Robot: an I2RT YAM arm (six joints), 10 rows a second.
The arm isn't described. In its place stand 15 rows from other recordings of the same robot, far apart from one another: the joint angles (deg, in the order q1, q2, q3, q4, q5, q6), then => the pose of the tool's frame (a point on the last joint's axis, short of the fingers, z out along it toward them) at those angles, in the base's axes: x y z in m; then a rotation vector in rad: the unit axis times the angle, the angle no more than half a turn.
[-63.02, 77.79, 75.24, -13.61, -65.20, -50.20] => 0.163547 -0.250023 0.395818 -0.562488 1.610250 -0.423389
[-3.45, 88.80, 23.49, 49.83, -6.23, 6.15] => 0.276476 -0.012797 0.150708 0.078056 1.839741 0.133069
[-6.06, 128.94, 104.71, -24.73, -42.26, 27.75] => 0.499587 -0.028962 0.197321 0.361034 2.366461 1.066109
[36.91, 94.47, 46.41, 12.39, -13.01, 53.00] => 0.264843 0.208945 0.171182 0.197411 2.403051 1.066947
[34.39, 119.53, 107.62, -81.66, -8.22, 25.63] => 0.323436 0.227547 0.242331 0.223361 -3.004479 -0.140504
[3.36, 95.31, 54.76, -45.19, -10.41, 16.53] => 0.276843 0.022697 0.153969 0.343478 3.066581 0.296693
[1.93, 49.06, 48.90, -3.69, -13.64, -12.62] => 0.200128 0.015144 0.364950 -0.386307 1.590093 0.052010
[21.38, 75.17, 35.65, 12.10, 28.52, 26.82] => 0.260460 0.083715 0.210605 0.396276 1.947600 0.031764
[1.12, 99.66, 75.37, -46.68, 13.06, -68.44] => 0.347819 -0.001246 0.224925 -1.630866 2.447150 -0.553285
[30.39, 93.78, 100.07, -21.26, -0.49, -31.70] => 0.327836 0.192617 0.435097 -0.949967 1.566539 -0.008246
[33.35, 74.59, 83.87, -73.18, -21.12, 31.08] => 0.184348 0.136681 0.370457 -0.179149 2.840183 0.799753
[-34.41, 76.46, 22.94, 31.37, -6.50, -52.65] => 0.211333 -0.139872 0.167605 -0.404394 2.022463 -0.869899
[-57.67, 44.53, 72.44, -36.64, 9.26, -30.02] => 0.063659 -0.111294 0.449777 0.579466 1.804762 -1.234535
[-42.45, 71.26, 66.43, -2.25, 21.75, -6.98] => 0.205530 -0.205882 0.389467 0.818685 1.581556 -0.954979
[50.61, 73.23, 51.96, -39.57, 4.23, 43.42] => 0.158939 0.189427 0.237685 -0.143782 2.703223 0.446906
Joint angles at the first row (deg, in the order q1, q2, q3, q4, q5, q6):
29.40, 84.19, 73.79, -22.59, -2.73, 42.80
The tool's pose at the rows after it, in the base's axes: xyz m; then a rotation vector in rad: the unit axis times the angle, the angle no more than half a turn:
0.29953 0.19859 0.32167 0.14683 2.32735 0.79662
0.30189 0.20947 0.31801 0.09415 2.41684 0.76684
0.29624 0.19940 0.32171 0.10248 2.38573 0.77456
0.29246 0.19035 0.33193 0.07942 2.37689 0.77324
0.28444 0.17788 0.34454 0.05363 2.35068 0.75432
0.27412 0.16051 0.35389 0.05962 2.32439 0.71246
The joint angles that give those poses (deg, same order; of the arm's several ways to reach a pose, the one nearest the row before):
33.08, 89.86, 78.22, -24.90, -4.71, 42.67
34.19, 92.89, 82.09, -30.49, -5.80, 41.28
33.36, 90.22, 79.66, -29.13, -5.83, 41.02
32.37, 88.53, 80.19, -30.98, -6.74, 39.40
31.31, 85.65, 80.01, -32.70, -6.72, 37.18
29.72, 81.93, 78.63, -34.34, -5.67, 35.44

